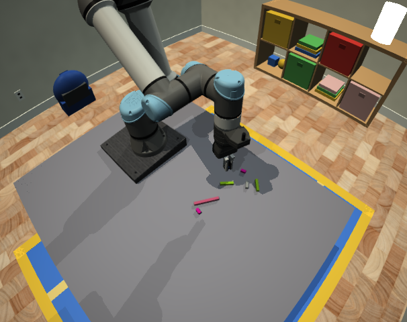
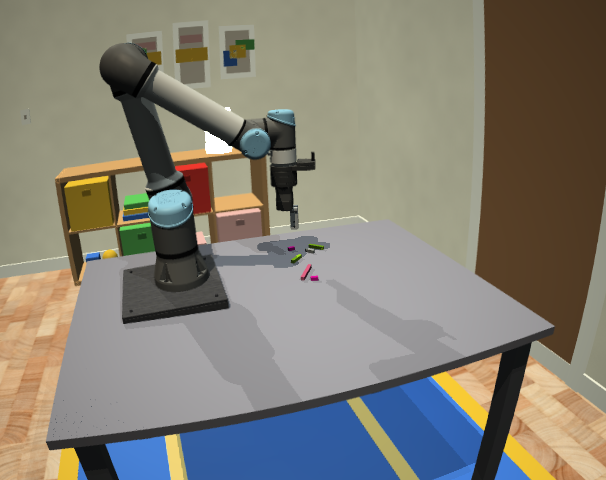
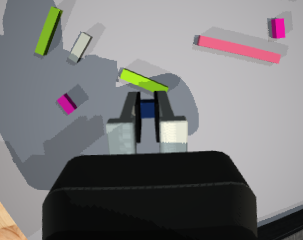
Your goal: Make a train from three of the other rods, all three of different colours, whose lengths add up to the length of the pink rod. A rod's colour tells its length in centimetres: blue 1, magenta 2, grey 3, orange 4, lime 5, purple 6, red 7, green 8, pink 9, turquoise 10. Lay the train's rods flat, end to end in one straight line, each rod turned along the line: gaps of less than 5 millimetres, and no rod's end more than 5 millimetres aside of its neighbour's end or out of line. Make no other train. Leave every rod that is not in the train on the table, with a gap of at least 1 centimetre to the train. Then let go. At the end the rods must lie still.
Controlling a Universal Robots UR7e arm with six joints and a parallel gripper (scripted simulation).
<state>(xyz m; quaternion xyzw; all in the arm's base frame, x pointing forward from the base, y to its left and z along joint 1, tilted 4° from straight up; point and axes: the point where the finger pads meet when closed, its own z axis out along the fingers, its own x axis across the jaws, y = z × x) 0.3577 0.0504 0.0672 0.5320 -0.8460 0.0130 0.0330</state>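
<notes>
Right now the pink rod is 1 cm behind my hand, 10 cm to the right of it and 12 cm below it. Also, from my hand: lime rod 10 cm ahead, 7 cm to the left, 12 cm below; then blue rod 1 cm below; then grey rod 7 cm ahead, 4 cm to the left, 12 cm below.
</notes>
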